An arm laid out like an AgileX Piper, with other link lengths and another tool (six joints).
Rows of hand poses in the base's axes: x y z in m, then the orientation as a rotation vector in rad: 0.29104, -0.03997, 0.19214, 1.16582, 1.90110, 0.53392; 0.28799, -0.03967, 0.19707, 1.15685, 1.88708, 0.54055; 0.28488, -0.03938, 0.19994, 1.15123, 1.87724, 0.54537; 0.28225, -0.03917, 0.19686, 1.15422, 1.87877, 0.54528; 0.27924, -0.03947, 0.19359, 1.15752, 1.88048, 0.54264; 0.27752, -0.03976, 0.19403, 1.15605, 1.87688, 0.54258; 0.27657, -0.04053, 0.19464, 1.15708, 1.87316, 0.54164; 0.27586, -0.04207, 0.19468, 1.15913, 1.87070, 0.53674; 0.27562, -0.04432, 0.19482, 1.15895, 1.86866, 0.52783; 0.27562, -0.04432, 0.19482, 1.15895, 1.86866, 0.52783; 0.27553, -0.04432, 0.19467, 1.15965, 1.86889, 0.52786; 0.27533, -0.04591, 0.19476, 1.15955, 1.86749, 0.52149
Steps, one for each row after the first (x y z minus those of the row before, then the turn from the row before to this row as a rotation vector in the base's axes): -0.00305, 0.00030, 0.00493, -0.00157, -0.01671, 0.00011; -0.00311, 0.00029, 0.00287, -0.00062, -0.01146, -0.00019; -0.00263, 0.00021, -0.00308, 0.00162, 0.00258, -0.00082; -0.00301, -0.00030, -0.00327, 0.00006, 0.00347, -0.00184; -0.00172, -0.00029, 0.00044, -0.00117, -0.00350, -0.00106; -0.00095, -0.00077, 0.00061, -0.00051, -0.00225, -0.00275; -0.00071, -0.00154, 0.00004, -0.00254, 0.00016, -0.00413; -0.00024, -0.00225, 0.00014, -0.00635, 0.00047, -0.00428; 0.00000, 0.00000, 0.00000, 0.00000, 0.00000, 0.00000; -0.00009, 0.00000, -0.00015, 0.00041, 0.00049, -0.00024; -0.00020, -0.00159, 0.00009, -0.00452, 0.00041, -0.00304
